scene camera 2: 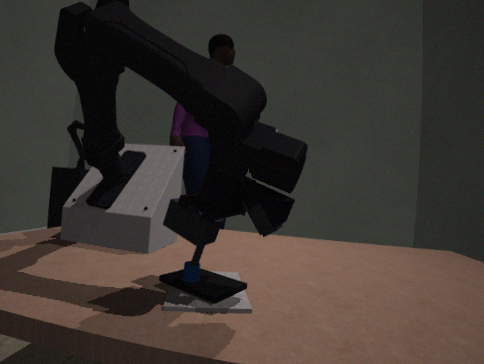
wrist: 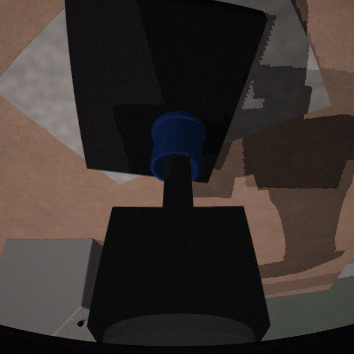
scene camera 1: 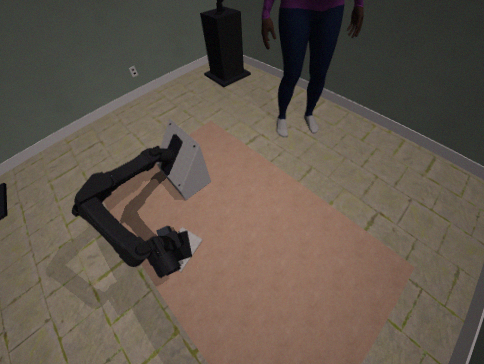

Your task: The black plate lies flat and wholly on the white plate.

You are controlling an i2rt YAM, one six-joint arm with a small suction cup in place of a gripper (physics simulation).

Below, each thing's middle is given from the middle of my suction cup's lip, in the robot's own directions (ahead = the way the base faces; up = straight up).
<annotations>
Right now my suction cup is 20 mm short of the black plate (scene camera 2: pixel 212 287), 10 mm to the right of it and 10 mm above it.
</annotations>
